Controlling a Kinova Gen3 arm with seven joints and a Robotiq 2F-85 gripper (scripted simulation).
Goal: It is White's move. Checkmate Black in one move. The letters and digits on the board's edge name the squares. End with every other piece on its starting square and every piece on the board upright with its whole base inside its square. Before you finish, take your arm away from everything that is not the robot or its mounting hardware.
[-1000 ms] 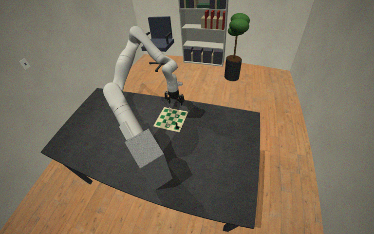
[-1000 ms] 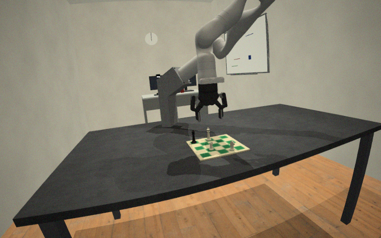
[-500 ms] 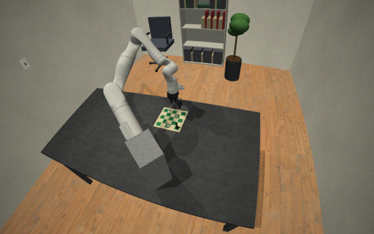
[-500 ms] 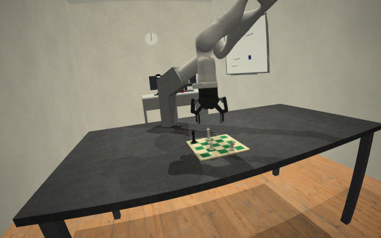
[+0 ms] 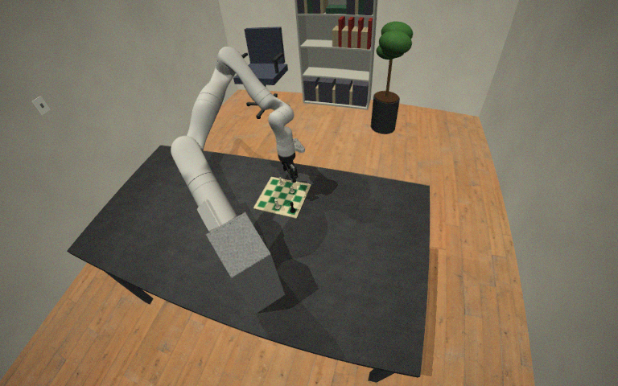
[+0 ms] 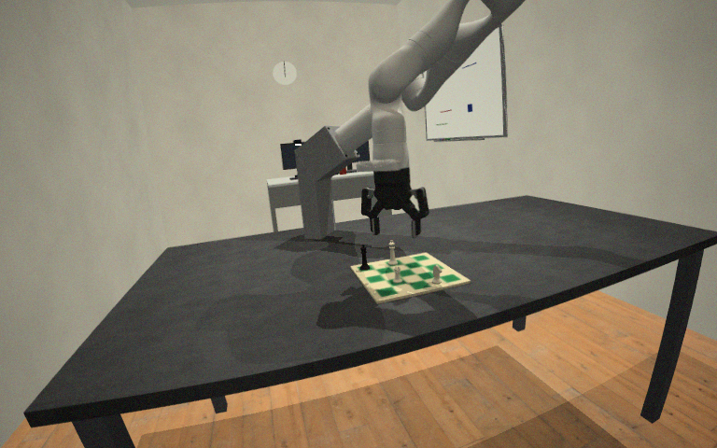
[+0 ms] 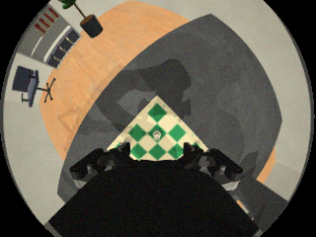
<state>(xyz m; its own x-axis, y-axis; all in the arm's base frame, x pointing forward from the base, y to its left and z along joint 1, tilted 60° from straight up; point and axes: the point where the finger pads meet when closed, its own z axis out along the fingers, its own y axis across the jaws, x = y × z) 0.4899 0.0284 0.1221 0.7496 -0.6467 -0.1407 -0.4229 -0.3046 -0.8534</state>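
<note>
My hand is 120 mm above the chessboard, 40 mm past it and 20 mm to the right of it. Round my hand: black piece: 90 mm behind, 80 mm below, 70 mm to the right.
</note>
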